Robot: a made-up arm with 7 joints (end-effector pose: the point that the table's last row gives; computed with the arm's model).
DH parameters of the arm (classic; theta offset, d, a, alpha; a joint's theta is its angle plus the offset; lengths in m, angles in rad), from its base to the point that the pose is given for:
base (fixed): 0 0 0 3.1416
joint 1: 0 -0.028 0.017 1.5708
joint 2: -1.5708 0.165 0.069 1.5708
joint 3: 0 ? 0.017 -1.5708
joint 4: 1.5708 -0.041 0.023 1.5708
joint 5: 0 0.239 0.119 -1.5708
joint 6: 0 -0.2 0.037 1.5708
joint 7: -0.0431 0 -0.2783 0
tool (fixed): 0.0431 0.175 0 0
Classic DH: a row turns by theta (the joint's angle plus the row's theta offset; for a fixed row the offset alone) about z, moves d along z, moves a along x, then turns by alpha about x.
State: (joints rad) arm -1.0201 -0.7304 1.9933 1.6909 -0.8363 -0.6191 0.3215
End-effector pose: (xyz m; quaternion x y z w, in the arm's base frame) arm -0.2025 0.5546 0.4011 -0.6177 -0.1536 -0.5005 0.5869
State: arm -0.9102 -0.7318 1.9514 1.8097 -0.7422 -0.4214 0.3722
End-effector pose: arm -0.1077 0.5622 0.5153 -0.5348 -0.0005 -0.5419 0.6483
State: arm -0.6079 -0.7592 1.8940 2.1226 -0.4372 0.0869 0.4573
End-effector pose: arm 0.1053 0.3249 0.7655 -0.1696 0.3360 -0.6390 0.6708
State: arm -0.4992 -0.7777 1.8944 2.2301 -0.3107 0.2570 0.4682
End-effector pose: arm 0.1144 0.1804 0.8045 -0.0078 0.4108 -0.6559 0.6332
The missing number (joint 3, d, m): -0.228
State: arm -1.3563 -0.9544 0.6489 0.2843 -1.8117 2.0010 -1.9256
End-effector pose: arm 0.0107 -0.0498 0.3947 -0.1794 0.7242 -0.5108 0.4271
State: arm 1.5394 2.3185 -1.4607 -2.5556 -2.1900 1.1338 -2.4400
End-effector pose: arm 0.2870 0.4549 -0.0496 -0.4876 0.2525 -0.1207 0.8270
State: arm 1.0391 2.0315 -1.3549 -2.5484 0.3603 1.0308 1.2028
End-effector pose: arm 0.0762 0.1971 0.4620 0.1742 0.3310 -0.4387 0.8171
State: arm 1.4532 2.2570 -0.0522 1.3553 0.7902 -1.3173 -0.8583
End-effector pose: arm 0.0609 0.0971 -0.3573 -0.4843 -0.7211 0.4746 0.1422
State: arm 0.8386 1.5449 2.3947 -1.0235 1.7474 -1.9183 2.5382
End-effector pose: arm 0.2984 0.6290 -0.0587 -0.4477 0.6924 -0.3356 0.4555
